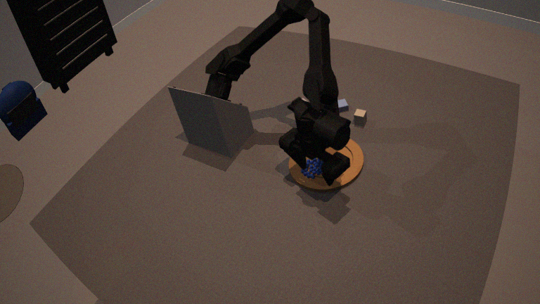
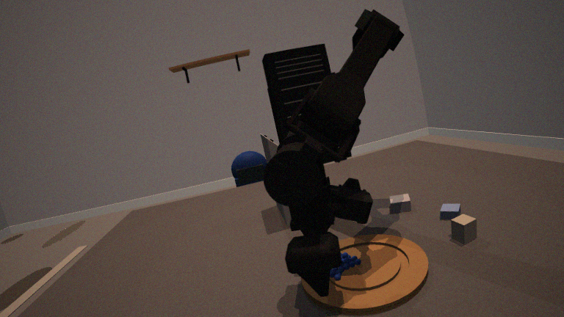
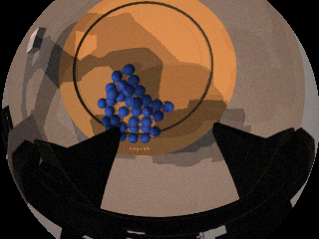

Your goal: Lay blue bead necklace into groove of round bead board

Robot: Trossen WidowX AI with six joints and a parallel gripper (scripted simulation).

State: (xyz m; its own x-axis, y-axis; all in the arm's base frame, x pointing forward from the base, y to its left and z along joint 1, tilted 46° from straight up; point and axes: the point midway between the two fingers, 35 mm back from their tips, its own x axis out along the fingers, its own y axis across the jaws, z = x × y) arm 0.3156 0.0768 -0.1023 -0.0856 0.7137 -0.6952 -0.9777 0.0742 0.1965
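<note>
Now: gripper tip 10 mm past the tan cube and 250 mm to the right of it. Round my gripper tip: white block 200 mm behind, 220 mm to the left, 10 mm below; then pale blue block 90 mm behind, 290 mm to the left, 10 mm below.
</note>
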